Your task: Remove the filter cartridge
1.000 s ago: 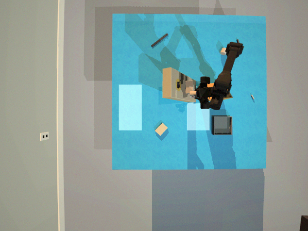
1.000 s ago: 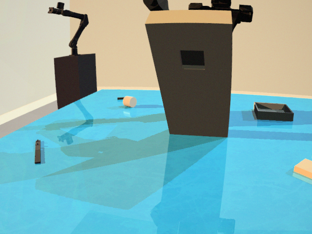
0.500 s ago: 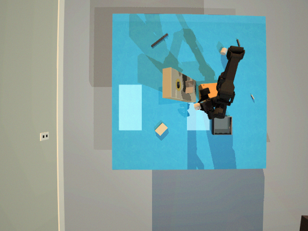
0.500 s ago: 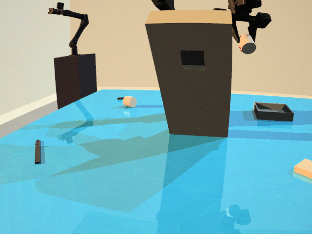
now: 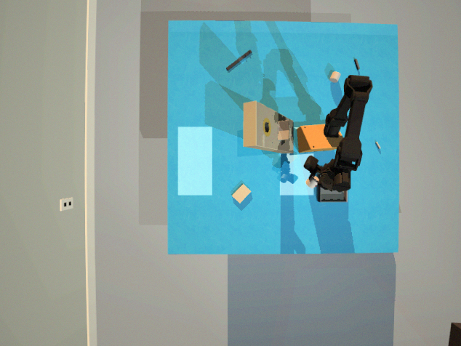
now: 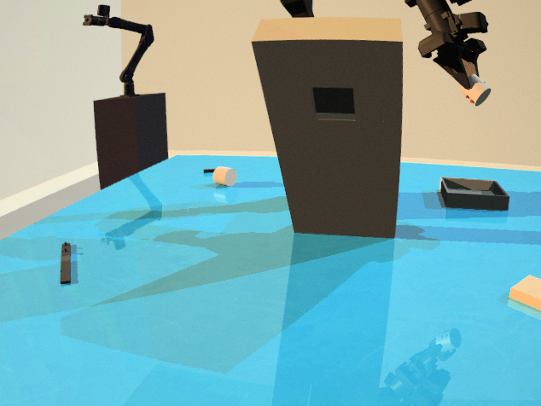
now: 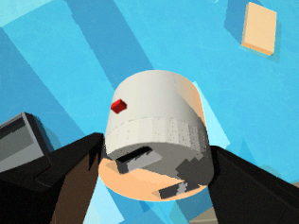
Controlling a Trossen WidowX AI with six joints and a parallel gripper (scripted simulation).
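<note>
The tray is 200 mm behind my gripper tip, 30 mm to the left of it and 260 mm below it. Round my gripper tip: dark rod: 290 mm behind, 670 mm to the right, 260 mm below; then round filter cartridge: right at my gripper tip; then peg: 450 mm behind, 230 mm to the right, 260 mm below.
</note>
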